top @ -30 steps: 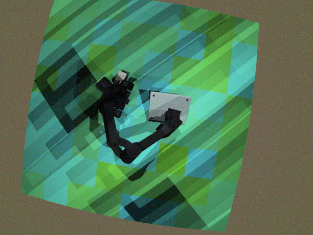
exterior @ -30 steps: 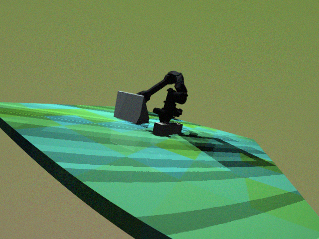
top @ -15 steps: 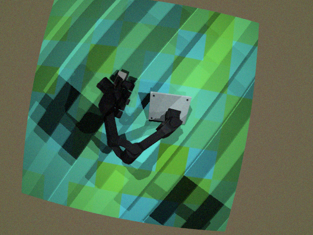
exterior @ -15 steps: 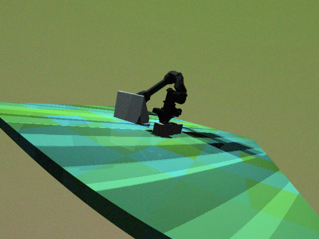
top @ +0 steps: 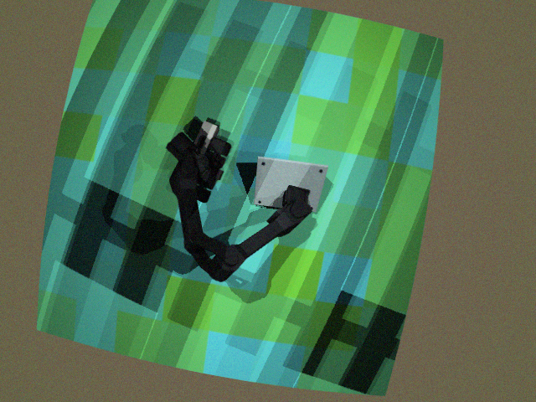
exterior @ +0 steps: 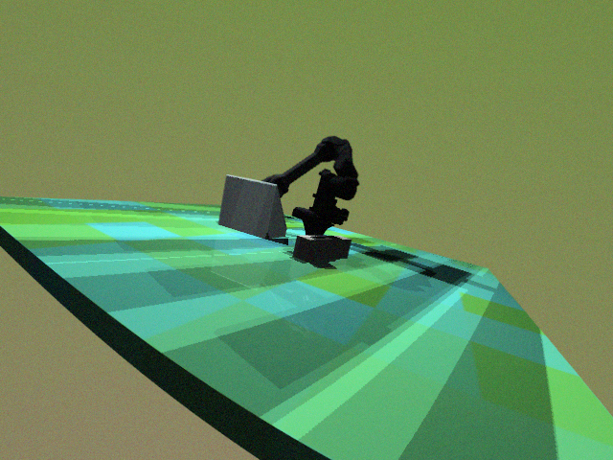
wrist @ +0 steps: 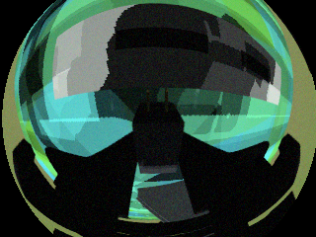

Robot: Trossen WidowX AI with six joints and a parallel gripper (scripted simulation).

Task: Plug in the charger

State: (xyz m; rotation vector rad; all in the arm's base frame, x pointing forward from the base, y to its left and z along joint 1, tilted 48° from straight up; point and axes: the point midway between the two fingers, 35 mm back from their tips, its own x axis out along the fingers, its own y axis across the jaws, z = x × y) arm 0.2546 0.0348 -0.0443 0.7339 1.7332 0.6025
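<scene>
My gripper tip is now 2 cm short of the dark charger and 1 cm below it.
</scene>
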